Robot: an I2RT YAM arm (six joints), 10 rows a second.
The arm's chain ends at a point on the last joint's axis. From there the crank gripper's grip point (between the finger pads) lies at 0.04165 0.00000 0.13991 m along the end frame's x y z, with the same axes.
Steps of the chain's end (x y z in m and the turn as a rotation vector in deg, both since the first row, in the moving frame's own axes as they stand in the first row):
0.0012 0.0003 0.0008 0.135 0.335 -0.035
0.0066 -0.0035 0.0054 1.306 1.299 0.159
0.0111 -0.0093 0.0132 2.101 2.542 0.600
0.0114 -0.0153 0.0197 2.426 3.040 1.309
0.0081 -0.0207 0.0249 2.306 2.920 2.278
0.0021 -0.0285 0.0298 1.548 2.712 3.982
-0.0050 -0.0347 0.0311 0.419 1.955 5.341
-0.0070 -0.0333 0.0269 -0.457 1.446 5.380
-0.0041 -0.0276 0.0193 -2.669 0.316 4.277
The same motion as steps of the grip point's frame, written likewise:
0.0020 -0.0001 0.0006 0.135 0.335 -0.035
0.0098 -0.0066 0.0044 1.306 1.299 0.159
0.0173 -0.0139 0.0111 2.101 2.542 0.600
0.0188 -0.0201 0.0172 2.426 3.040 1.309
0.0152 -0.0245 0.0225 2.306 2.920 2.278
0.0087 -0.0291 0.0277 1.548 2.712 3.982
-0.0004 -0.0316 0.0296 0.419 1.955 5.341
-0.0037 -0.0281 0.0258 -0.457 1.446 5.380
-0.0037 -0.0180 0.0188 -2.669 0.316 4.277

